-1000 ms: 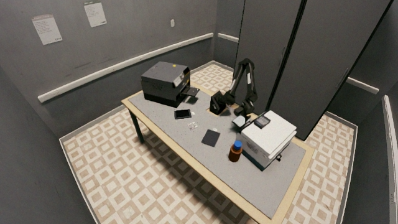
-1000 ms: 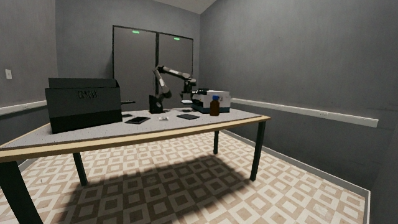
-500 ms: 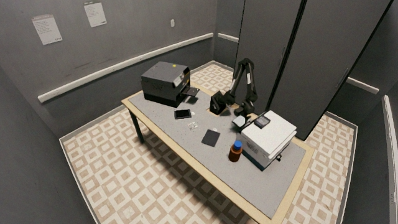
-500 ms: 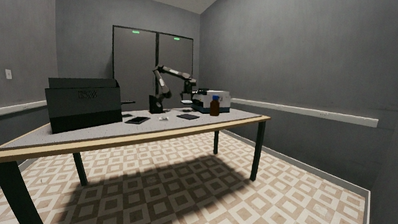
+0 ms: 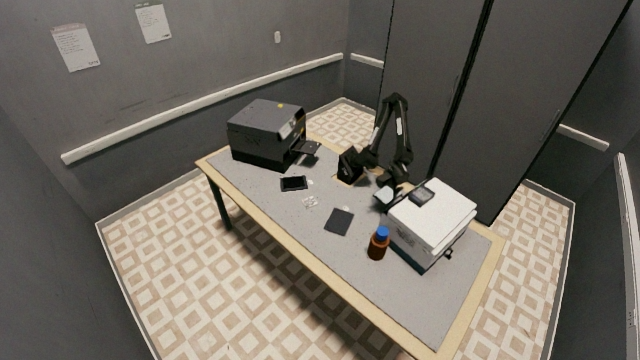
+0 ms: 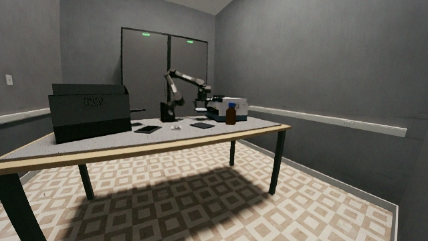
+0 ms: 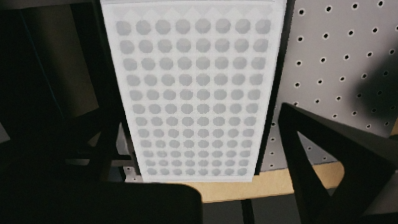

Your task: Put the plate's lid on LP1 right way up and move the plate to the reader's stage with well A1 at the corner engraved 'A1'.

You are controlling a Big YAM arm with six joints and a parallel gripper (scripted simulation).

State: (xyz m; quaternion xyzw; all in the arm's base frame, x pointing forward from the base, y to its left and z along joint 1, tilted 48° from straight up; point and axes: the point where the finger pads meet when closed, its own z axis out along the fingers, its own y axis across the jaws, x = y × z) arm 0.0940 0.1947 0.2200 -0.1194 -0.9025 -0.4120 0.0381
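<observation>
Right now the white multi-well plate is 10 mm below my hand. Also, from my hand: LP1 label: 450 mm to the right, 120 mm ahead, 110 mm below; dark flat pad: 260 mm ahead, 130 mm to the right, 110 mm below; brown capped bottle: 310 mm ahead, 120 mm to the left.
</observation>
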